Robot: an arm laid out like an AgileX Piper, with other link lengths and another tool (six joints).
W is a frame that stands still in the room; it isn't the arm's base.
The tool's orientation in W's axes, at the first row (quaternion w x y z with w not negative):
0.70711, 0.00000, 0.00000, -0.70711
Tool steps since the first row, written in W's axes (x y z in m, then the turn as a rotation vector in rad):
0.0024, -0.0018, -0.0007, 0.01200, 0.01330, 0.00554
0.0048, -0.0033, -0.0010, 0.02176, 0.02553, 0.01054
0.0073, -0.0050, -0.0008, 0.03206, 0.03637, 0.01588
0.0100, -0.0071, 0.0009, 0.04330, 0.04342, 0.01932
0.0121, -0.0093, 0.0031, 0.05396, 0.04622, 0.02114
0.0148, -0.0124, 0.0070, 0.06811, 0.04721, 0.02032
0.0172, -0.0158, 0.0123, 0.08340, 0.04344, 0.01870
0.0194, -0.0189, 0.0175, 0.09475, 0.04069, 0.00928
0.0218, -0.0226, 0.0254, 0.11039, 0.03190, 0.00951
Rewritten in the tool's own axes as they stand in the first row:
0.0018, 0.0024, -0.0007, -0.01330, 0.01200, 0.00554
0.0033, 0.0048, -0.0010, -0.02553, 0.02176, 0.01054
0.0050, 0.0073, -0.0008, -0.03637, 0.03206, 0.01588
0.0071, 0.0100, 0.0009, -0.04342, 0.04330, 0.01932
0.0093, 0.0121, 0.0031, -0.04622, 0.05396, 0.02114
0.0124, 0.0148, 0.0070, -0.04721, 0.06811, 0.02032
0.0158, 0.0172, 0.0123, -0.04344, 0.08340, 0.01870
0.0189, 0.0194, 0.0175, -0.04069, 0.09475, 0.00928
0.0226, 0.0218, 0.0254, -0.03190, 0.11039, 0.00951

